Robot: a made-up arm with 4 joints.
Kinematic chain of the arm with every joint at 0, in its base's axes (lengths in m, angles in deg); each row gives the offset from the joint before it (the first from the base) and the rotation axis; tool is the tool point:
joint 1: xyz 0 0 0.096 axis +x
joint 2: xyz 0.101 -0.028 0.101 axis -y
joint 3: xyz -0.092 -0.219 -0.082 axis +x
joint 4: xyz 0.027 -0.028 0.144 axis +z
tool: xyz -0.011 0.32 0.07
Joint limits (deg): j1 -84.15..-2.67 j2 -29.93..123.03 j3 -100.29..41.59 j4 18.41..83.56
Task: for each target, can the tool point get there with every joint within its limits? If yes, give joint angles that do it. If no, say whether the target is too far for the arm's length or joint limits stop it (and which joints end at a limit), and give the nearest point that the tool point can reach.
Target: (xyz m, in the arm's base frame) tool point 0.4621 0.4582 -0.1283
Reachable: no: joint limits stop it (at a limit: joint 1, joint 2, joint 4) | nearest point 0.4441 0.1156 0.0814 | short by 0.402 m
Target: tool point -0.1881 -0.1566 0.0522
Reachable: yes | joints -66.83 17.72 -82.85 63.04
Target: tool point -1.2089 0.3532 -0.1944
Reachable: no: too far | nearest point -0.3092 0.1353 0.1556 | short by 0.990 m
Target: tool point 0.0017 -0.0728 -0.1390
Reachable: yes | joints -20.59 36.22 -74.25 41.41
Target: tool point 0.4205 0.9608 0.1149
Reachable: no: too far | nearest point 0.0711 0.3866 0.2744 | short by 0.691 m
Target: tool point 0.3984 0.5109 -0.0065
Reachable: no: joint limits stop it (at a limit: joint 1, joint 2, joint 4) | nearest point 0.4666 0.1278 0.1059 | short by 0.405 m
